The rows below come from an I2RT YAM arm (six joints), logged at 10 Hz.
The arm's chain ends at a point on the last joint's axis. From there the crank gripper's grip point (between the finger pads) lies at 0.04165 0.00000 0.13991 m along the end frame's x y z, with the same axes.
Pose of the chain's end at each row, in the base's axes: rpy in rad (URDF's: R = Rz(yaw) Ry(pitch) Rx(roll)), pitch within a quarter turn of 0, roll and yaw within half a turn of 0; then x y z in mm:
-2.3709 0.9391 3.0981 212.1 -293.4 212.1
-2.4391 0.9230 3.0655 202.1 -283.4 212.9
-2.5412 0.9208 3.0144 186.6 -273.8 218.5
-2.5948 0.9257 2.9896 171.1 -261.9 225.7
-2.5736 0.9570 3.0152 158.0 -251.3 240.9
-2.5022 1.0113 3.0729 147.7 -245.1 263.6
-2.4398 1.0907 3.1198 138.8 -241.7 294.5
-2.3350 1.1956 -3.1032 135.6 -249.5 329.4
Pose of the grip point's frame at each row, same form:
-2.3709 0.9391 3.0981 264.2 -393.2 119.2
-2.4391 0.9230 3.0655 255.1 -378.1 115.3
-2.5412 0.9208 3.0144 242.7 -360.7 115.5
-2.5948 0.9257 2.9896 229.7 -344.5 120.6
-2.5736 0.9570 3.0152 220.4 -335.1 138.9
-2.5022 1.0113 3.0729 214.8 -333.4 168.7
-2.4398 1.0907 3.1198 212.3 -333.6 208.2
-2.3350 1.1956 -3.1032 214.2 -347.6 255.2

